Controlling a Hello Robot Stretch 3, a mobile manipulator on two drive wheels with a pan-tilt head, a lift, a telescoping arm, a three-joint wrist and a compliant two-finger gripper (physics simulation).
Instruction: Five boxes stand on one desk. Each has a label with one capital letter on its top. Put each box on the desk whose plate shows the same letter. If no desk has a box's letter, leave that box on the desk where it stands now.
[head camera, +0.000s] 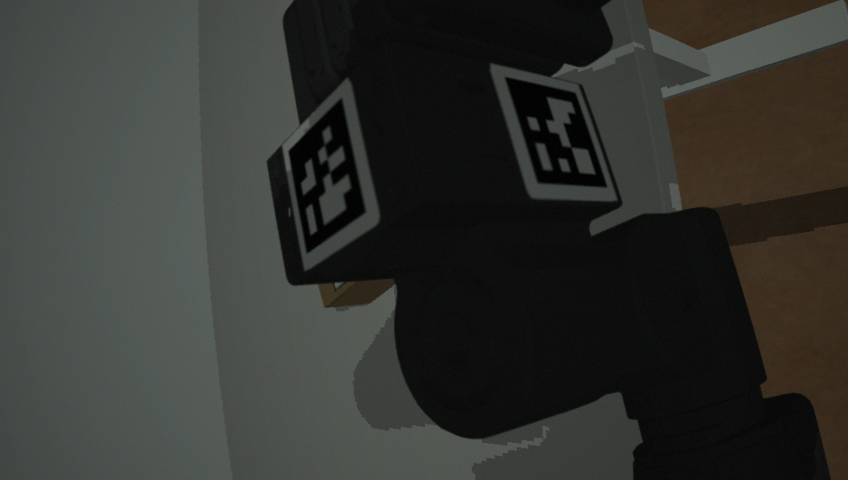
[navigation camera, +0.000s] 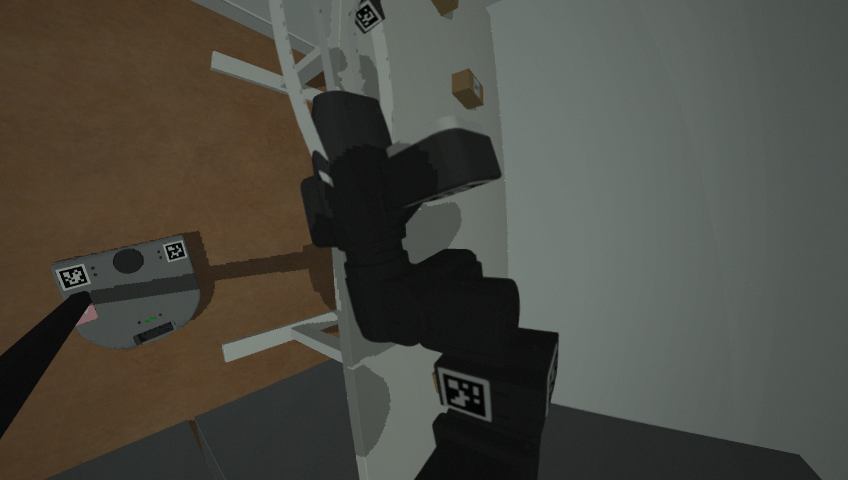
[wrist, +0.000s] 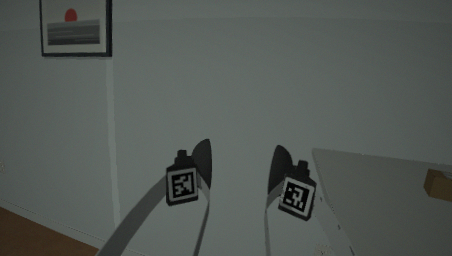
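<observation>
My gripper (wrist: 241, 160) is open, with nothing between its fingertips in the wrist view. In the navigation view its fingers reach up along the desk's front side, and one finger's marker shows at the top. A brown box (navigation camera: 467, 88) stands on the pale desk (head camera: 255, 368) (navigation camera: 416, 77) (wrist: 385, 210); its label is too small to read. Another brown box (navigation camera: 445, 5) is cut off by the top edge. Part of a brown box (head camera: 357, 293) shows below my wrist block in the head view. A brown box (wrist: 440, 185) is at the wrist view's right edge. No letter plate shows.
My wheeled base (navigation camera: 133, 297) is on the brown floor, beside the desk legs (navigation camera: 246, 68) (navigation camera: 261, 344). My dark wrist (head camera: 505, 237) (navigation camera: 416, 267) hangs over the desk. A wall (head camera: 89, 237) (navigation camera: 624, 208) rises behind it. A framed picture (wrist: 75, 32) hangs on a wall.
</observation>
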